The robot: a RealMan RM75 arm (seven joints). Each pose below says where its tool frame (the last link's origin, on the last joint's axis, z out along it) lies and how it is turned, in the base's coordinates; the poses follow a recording.
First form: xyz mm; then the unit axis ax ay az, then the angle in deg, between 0 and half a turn.
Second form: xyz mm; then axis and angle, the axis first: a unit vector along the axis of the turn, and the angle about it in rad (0 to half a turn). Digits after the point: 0 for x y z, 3 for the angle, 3 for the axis.
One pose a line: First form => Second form
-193 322 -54 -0.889 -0.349 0.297 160.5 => -193 322 -54 -0.889 -0.349 0.297 2.801
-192 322 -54 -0.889 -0.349 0.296 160.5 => -192 322 -54 -0.889 -0.349 0.296 2.801
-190 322 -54 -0.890 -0.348 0.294 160.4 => -190 322 -54 -0.890 -0.348 0.294 2.800
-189 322 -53 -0.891 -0.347 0.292 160.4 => -189 322 -53 -0.891 -0.347 0.292 2.800
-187 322 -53 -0.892 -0.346 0.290 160.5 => -187 322 -53 -0.892 -0.346 0.290 2.801
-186 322 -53 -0.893 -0.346 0.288 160.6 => -186 322 -53 -0.893 -0.346 0.288 2.803
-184 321 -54 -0.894 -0.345 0.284 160.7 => -184 321 -54 -0.894 -0.345 0.284 2.805
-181 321 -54 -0.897 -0.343 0.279 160.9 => -181 321 -54 -0.897 -0.343 0.279 2.808
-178 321 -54 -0.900 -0.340 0.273 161.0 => -178 321 -54 -0.900 -0.340 0.273 2.810
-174 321 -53 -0.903 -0.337 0.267 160.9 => -174 321 -53 -0.903 -0.337 0.267 2.808
